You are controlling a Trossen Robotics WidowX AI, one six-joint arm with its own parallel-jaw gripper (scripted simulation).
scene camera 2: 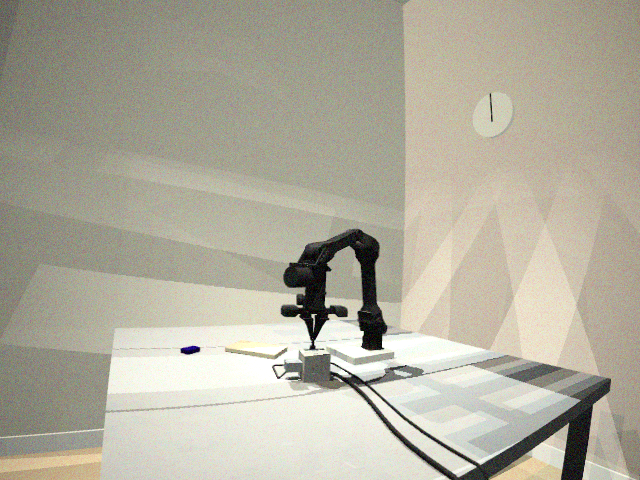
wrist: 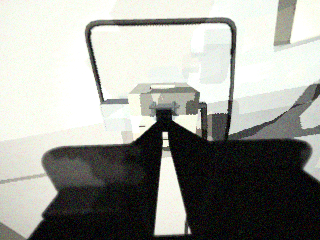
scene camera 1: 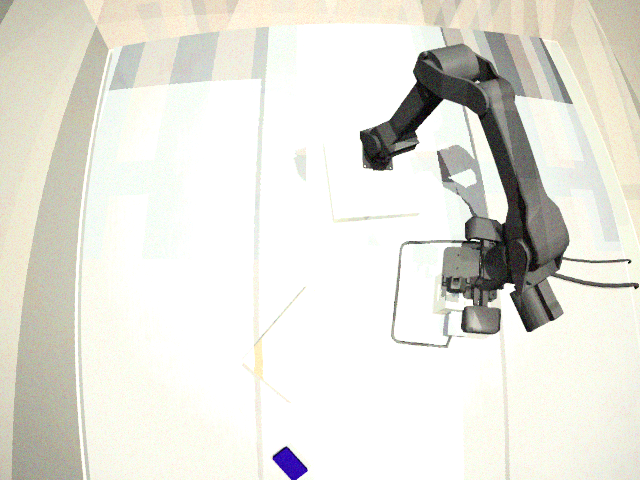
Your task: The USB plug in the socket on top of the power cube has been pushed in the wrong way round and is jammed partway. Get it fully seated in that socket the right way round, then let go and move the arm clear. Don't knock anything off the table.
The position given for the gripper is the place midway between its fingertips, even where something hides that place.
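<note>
Gripper [scene camera 1: 463, 286] visible; same gripper [scene camera 2: 312, 340], and again the gripper [wrist: 164, 125]. A grey power cube [scene camera 1: 444, 302] is present, the cube [wrist: 142, 95] being visible to the wrist camera too. A pale flat pad [scene camera 2: 263, 350] is also present; in the wrist view the pad is out of frame.
</note>
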